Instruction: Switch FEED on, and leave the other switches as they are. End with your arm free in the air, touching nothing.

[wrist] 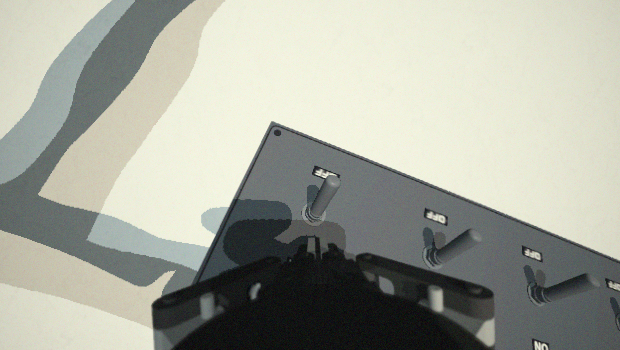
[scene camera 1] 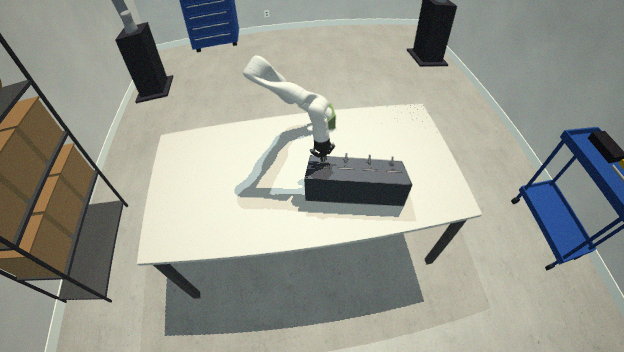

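Where they show: gripper, between the fingertips: (wrist: 317,250) (scene camera 1: 323,160); arm's base, origin of its link: (scene camera 1: 326,114).
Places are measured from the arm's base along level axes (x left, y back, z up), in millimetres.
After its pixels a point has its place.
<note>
A dark switch box (scene camera 1: 358,191) @(x 26, y -603, z 41 mm) (wrist: 380,195) @(x -37, y -358, z 9 mm) stands on the white table, with a row of grey toggle levers. The FEED lever (wrist: 325,197) @(x -97, y -358, z 56 mm) is at the box's left end; in the wrist view it leans toward its OFF label (wrist: 320,172) @(x -98, y -341, z 9 mm). Its name plate and ON label are hidden by my gripper. The other levers, such as the second lever (scene camera 1: 346,157) @(x 19, y -395, z 50 mm) (wrist: 452,246) @(x 14, y -390, z 49 mm) and the third lever (scene camera 1: 369,159) @(x 133, y -427, z 47 mm) (wrist: 567,288) @(x 130, y -420, z 50 mm), also lean to the OFF side. My gripper (scene camera 1: 323,160) @(x -98, y -399, z 54 mm) (wrist: 317,250) @(x -98, y -399, z 54 mm) is shut and empty, low over the left end, on the ON side of the FEED lever. Contact cannot be told.
The white table (scene camera 1: 215,225) @(x -680, y -605, z -66 mm) (wrist: 400,75) @(x 2, y -205, z -67 mm) carries the box. A green block (scene camera 1: 332,117) @(x 25, y -54, z 22 mm) shows behind the arm near the table's back edge. A shelf rack with cartons (scene camera 1: 42,215) stands at left, and a blue cart (scene camera 1: 557,220) at right.
</note>
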